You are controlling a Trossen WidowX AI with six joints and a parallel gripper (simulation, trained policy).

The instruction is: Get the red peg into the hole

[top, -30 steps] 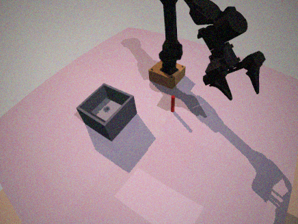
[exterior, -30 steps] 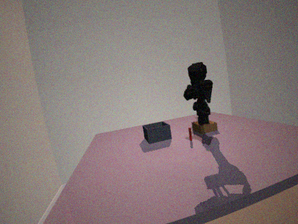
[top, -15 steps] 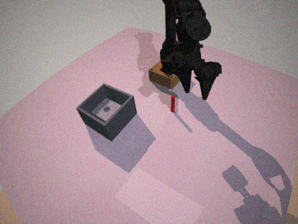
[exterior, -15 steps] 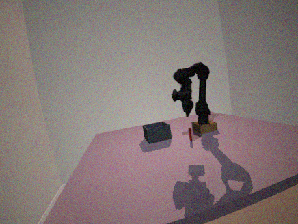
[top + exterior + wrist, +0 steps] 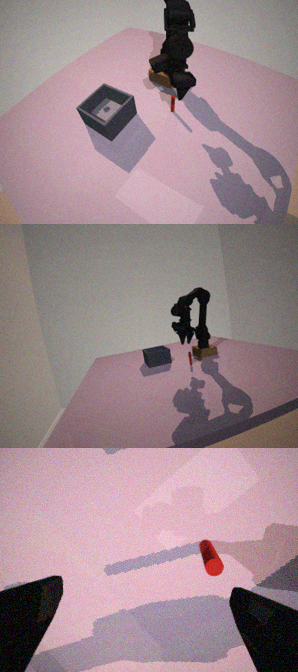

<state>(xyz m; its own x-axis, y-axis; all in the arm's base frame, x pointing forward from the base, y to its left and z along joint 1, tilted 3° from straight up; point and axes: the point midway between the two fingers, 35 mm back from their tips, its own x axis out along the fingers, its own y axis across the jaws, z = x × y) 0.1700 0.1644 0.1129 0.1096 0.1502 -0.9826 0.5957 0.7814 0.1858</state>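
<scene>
Right now my gripper tip is 30 mm past the red peg, 30 mm to the left of it and 100 mm above it. Also, from my gripper tip: dark box: 170 mm ahead, 200 mm to the right, 110 mm below; grey plate: 170 mm ahead, 200 mm to the right, 90 mm below.
</scene>
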